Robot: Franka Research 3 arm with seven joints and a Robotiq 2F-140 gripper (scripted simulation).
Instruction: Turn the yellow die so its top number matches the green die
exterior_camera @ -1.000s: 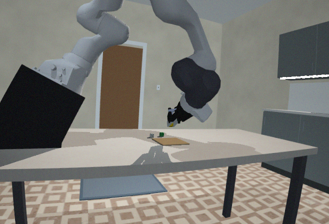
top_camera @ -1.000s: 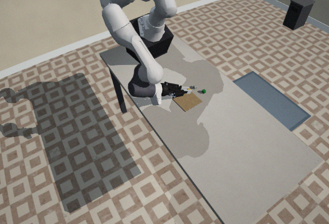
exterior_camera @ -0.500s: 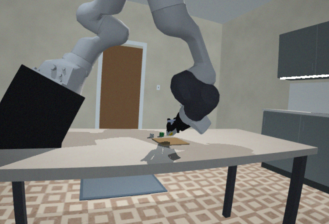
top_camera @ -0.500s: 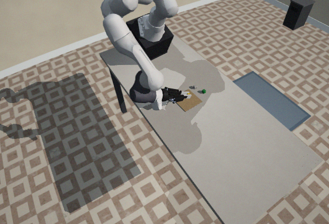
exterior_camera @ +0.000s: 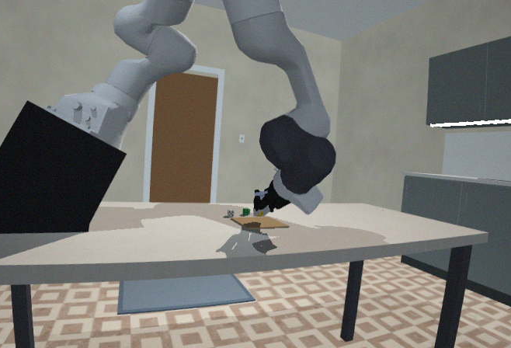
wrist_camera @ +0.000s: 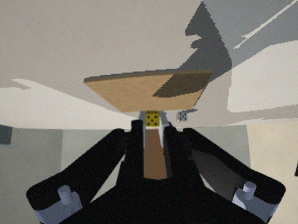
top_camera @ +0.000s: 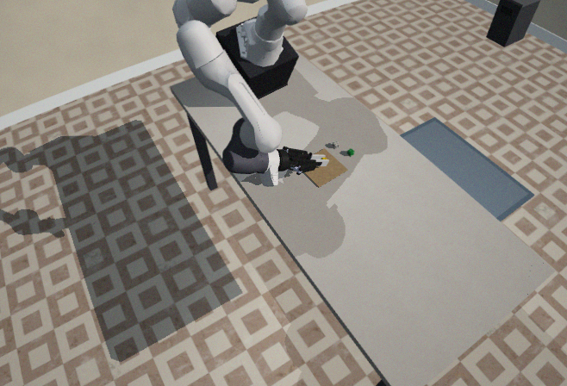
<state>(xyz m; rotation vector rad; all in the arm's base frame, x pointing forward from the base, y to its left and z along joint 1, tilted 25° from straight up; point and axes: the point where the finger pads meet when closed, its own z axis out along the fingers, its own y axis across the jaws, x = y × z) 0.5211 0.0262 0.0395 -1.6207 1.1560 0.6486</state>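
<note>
Now: hand 2 cm to the right of the yellow die and 2 cm above it. From my hand the other things lie so: green die: 15 cm to the left, 4 cm below, 2 cm behind; tan mat: 5 cm below, 2 cm to the left; white die: 11 cm to the left, 8 cm behind, 4 cm below.
</note>
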